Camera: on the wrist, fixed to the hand. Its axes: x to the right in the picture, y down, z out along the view.
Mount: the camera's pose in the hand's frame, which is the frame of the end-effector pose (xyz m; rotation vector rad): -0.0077 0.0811 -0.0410 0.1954 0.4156 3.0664
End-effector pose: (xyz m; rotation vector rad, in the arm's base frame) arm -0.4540 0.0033 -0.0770 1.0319 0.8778 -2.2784
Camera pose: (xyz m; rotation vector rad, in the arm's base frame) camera -0.3775 -0.0208 -0.1204 0.9840 -0.8412 0.5514
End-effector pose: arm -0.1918 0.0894 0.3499 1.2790 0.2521 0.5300
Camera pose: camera -0.2365 0.1353 0.4148 -0.3813 1.2387 -2.2290
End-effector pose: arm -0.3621 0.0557 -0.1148 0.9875 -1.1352 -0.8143
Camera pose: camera -0.3213 0.1007 -0.0468 -1.0000 -0.9470 1.8424
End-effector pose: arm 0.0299 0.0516 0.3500 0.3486 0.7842 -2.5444
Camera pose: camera 0.0806 0.0185 0.2818 0.8818 -0.3074 0.4260
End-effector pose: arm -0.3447 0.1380 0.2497 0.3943 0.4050 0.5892
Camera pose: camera -0.4064 0.2050 0.2545 -0.5780 0.1179 -2.4562
